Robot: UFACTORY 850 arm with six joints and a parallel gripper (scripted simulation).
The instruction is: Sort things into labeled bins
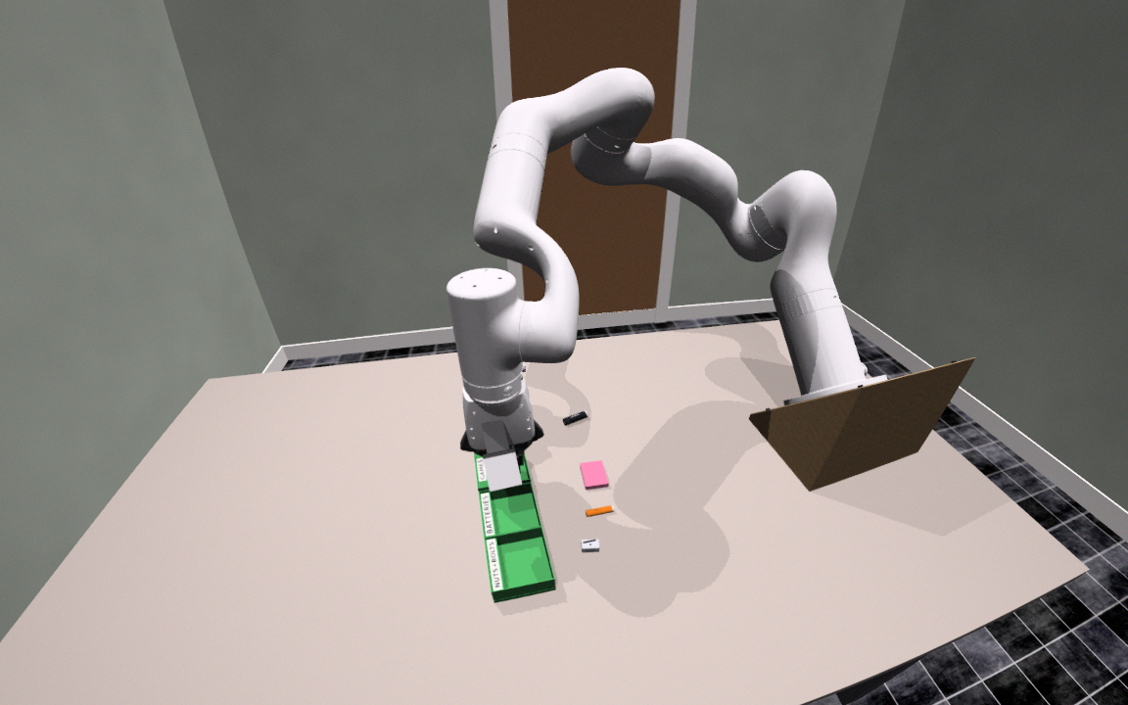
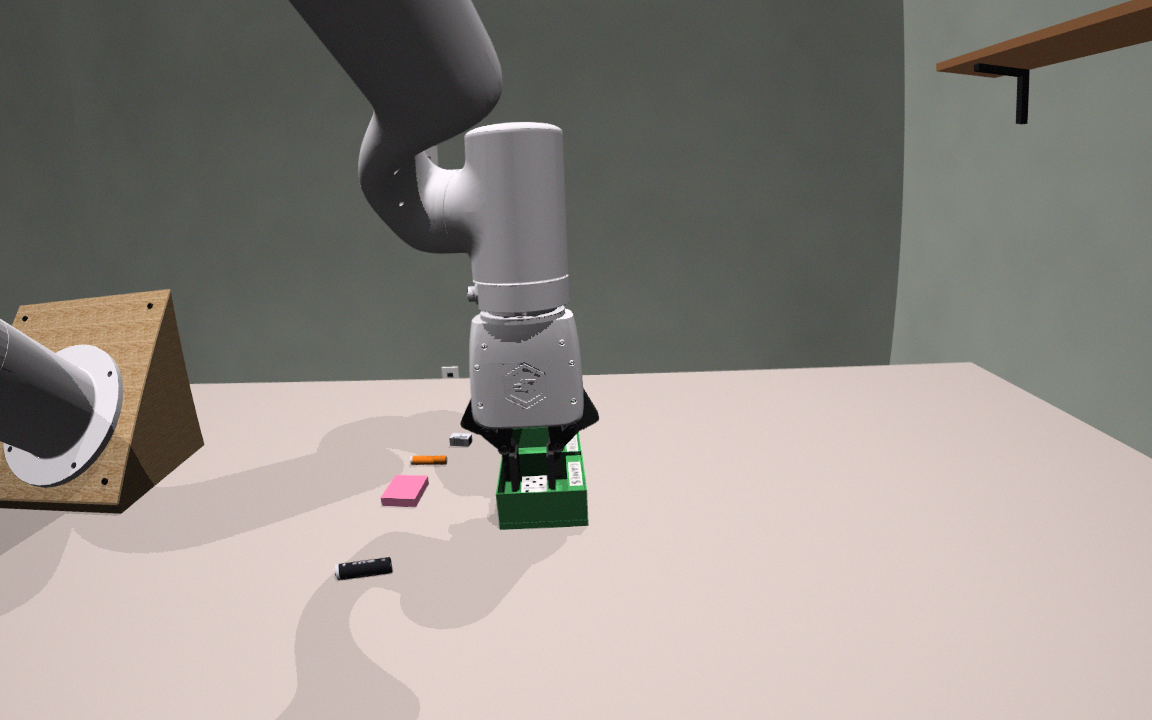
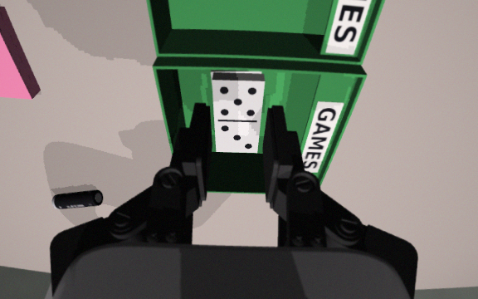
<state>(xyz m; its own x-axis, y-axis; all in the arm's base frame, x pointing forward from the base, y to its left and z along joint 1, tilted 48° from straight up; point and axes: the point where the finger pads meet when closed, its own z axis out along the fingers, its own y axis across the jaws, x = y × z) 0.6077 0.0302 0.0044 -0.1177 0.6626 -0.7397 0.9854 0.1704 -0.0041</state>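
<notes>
My hand is 13 cm past the black battery, 13 cm to the left of it and 4 cm above it. From my hand the other things lie so: orange battery: 14 cm behind, 9 cm to the left, 4 cm below; pink block: 14 cm behind, 1 cm to the left, 4 cm below; pencil sharpener: 11 cm behind, 15 cm to the left, 4 cm below.
</notes>
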